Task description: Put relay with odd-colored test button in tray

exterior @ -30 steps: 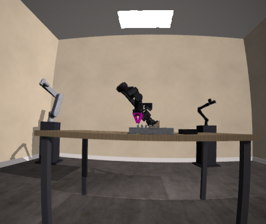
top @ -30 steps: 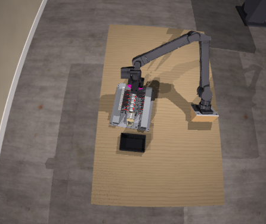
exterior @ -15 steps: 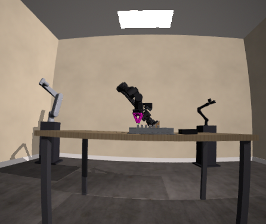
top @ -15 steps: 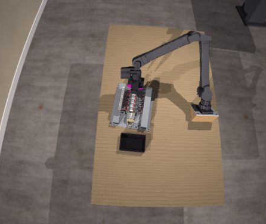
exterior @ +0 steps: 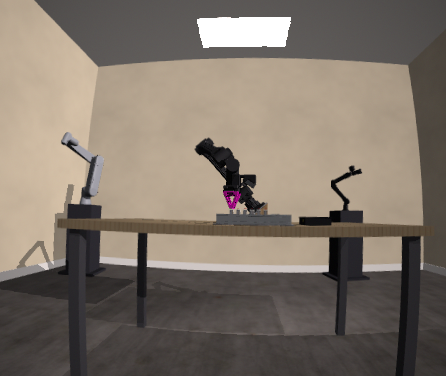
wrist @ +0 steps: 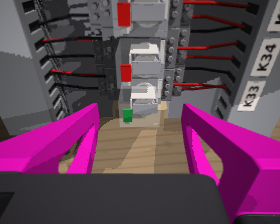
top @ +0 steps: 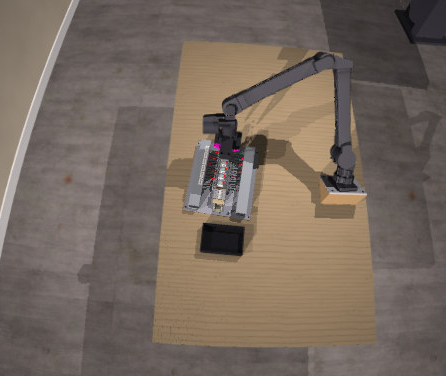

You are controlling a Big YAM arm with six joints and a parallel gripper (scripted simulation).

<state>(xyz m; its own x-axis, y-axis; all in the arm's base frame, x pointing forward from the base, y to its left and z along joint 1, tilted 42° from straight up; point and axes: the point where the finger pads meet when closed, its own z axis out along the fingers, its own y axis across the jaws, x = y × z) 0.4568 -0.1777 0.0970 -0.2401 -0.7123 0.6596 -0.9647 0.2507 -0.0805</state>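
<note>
Now: hand 30 mm above the relay. The rest, counted from my hand: black tray: 360 mm to the left, 60 mm below, 50 mm ahead.
</note>
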